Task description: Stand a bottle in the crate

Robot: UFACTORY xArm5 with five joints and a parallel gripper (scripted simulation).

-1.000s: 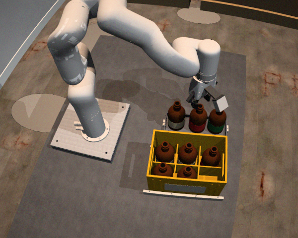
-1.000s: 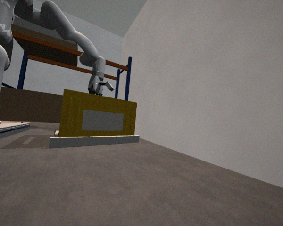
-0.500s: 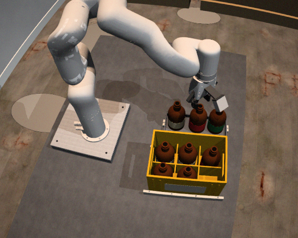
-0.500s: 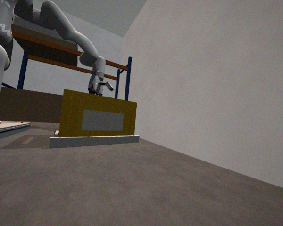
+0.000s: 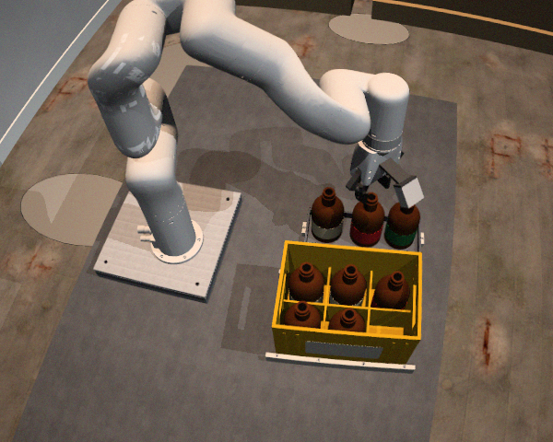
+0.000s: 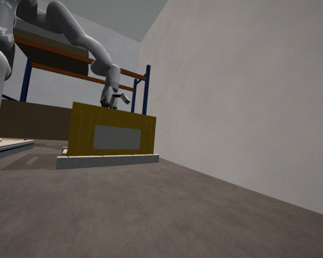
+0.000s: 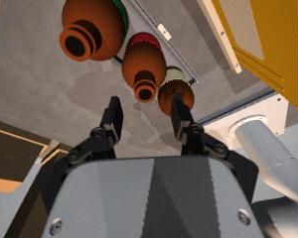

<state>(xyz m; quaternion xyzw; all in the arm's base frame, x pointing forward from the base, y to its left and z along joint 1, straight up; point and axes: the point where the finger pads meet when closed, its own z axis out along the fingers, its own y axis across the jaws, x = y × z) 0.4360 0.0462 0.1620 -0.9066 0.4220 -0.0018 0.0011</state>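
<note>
The tray is 18 cm below my hand. Round my hand: yellow crate: 5 cm behind, 22 cm to the right, 11 cm below.
</note>
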